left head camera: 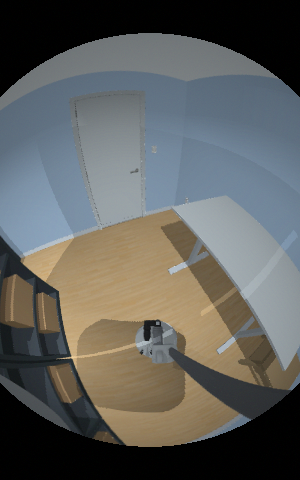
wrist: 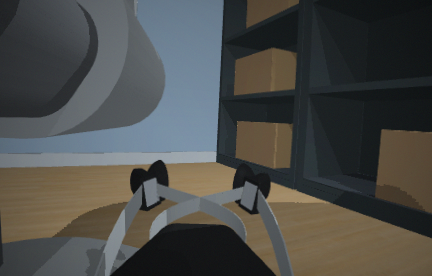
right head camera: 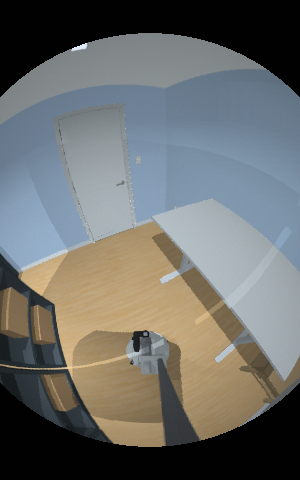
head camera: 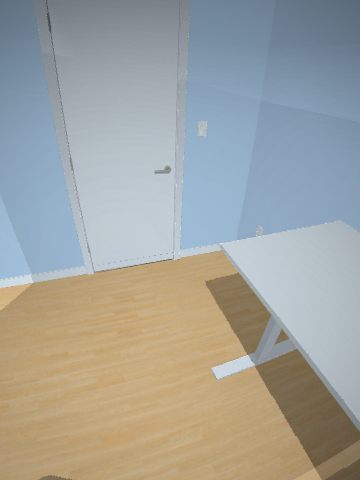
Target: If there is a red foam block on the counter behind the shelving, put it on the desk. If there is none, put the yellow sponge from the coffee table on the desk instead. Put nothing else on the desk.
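Note:
The white desk stands on the right with a bare-looking visible top, running along the wall. The dark shelving stands at the left in both side head views and at the right in the wrist view. My gripper is open, with its fingertips well apart and no object between them, above the wooden floor. The counter behind the shelving, a red foam block and the yellow sponge do not show in these views.
A closed white door is in the far blue wall. Brown boxes sit in the shelving. Part of a brown wooden piece shows beside the desk's near end. The desk's feet stick out over the floor.

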